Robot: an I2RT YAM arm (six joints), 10 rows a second.
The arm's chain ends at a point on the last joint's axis. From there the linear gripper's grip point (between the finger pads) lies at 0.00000 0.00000 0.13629 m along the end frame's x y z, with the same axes.
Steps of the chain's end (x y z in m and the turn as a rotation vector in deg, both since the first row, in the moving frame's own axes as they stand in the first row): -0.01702, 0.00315, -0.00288, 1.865, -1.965, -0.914; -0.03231, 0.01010, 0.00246, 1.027, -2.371, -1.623; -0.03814, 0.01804, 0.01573, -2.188, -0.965, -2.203; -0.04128, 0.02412, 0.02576, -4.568, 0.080, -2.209; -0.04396, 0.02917, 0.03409, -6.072, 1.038, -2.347; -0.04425, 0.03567, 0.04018, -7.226, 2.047, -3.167; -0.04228, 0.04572, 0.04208, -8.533, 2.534, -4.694; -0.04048, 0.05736, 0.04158, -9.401, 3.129, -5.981
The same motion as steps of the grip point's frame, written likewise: -0.02173, -0.00125, -0.00303, 1.865, -1.965, -0.914; -0.03798, 0.00774, 0.00232, 1.027, -2.371, -1.623; -0.04033, 0.02329, 0.01561, -2.188, -0.965, -2.203; -0.04088, 0.03497, 0.02533, -4.568, 0.080, -2.209; -0.04120, 0.04353, 0.03330, -6.072, 1.038, -2.347; -0.03892, 0.05267, 0.03901, -7.226, 2.047, -3.167; -0.03545, 0.06567, 0.04044, -8.533, 2.534, -4.694; -0.03192, 0.07918, 0.03955, -9.401, 3.129, -5.981
